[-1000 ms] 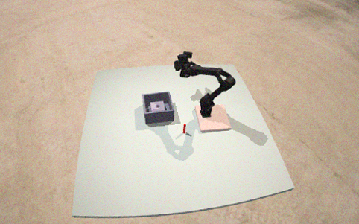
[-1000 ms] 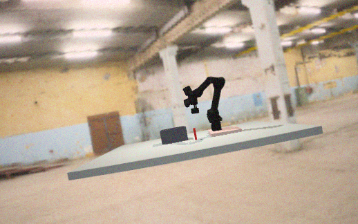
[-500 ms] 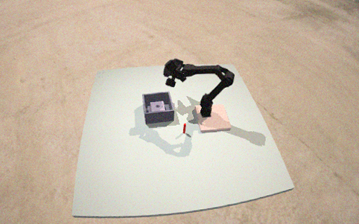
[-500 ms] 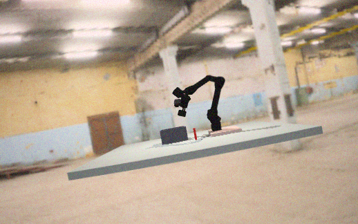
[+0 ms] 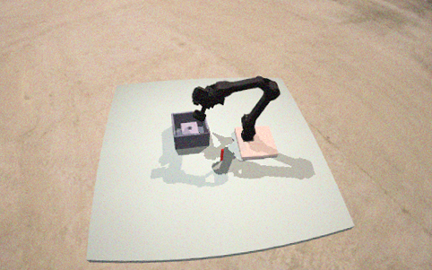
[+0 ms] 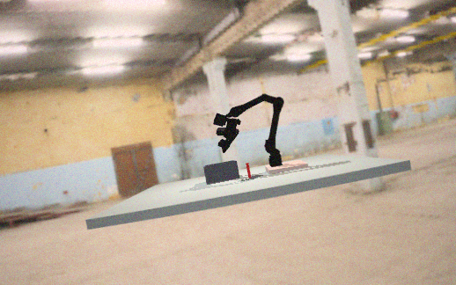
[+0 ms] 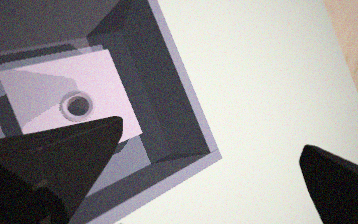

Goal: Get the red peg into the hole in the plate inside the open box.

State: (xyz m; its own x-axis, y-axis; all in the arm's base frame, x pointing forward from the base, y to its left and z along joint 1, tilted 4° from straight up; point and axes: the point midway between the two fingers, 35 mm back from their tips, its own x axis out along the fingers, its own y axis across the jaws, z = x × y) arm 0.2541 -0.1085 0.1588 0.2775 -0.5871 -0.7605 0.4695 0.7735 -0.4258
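Now: the red peg 240 mm to the left of my gripper tip, 140 mm below it and 90 mm behind it. The rest, counted from my gripper tip: plate (130 mm below, 60 mm ahead, 40 mm to the left); dark box (150 mm below, 60 mm ahead, 40 mm to the left).
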